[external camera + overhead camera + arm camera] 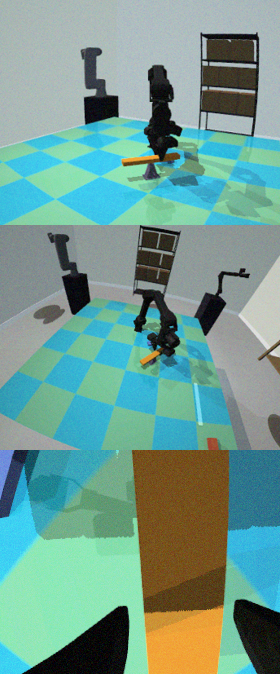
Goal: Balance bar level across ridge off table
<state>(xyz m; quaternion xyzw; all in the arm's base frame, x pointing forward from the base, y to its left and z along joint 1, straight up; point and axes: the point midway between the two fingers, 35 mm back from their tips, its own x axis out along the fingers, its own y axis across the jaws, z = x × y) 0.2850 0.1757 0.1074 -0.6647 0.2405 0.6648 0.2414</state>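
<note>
The orange bar is 2 cm ahead of my gripper tip and 2 cm to the right of it. From my gripper tip the other things lie so: red block (45 cm ahead, 32 cm to the left, 6 cm below); then small blue block (14 cm behind, 4 cm to the right, 6 cm below); then purple ridge (2 cm ahead, 2 cm to the right, 4 cm below).
</note>
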